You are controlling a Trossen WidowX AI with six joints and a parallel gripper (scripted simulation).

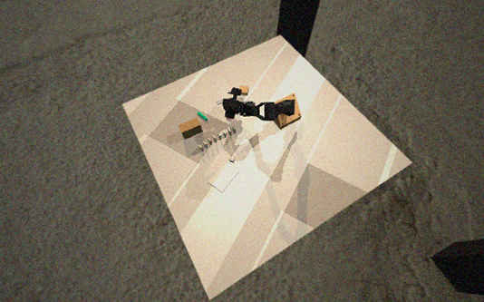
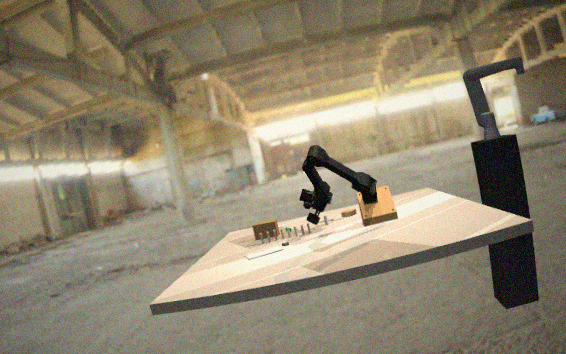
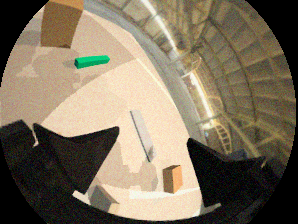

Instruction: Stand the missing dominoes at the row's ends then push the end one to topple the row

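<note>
Now: gripper tip 1 cm past the grey bar, 5 cm to the left of it and 6 cm above it. From my gripper tip the other things lie so: brown box 28 cm ahead, 8 cm to the left, 2 cm below; green stick 18 cm ahead, 1 cm to the left, 6 cm below; small dark piece 14 cm ahead, 37 cm to the left, 6 cm below.
</note>
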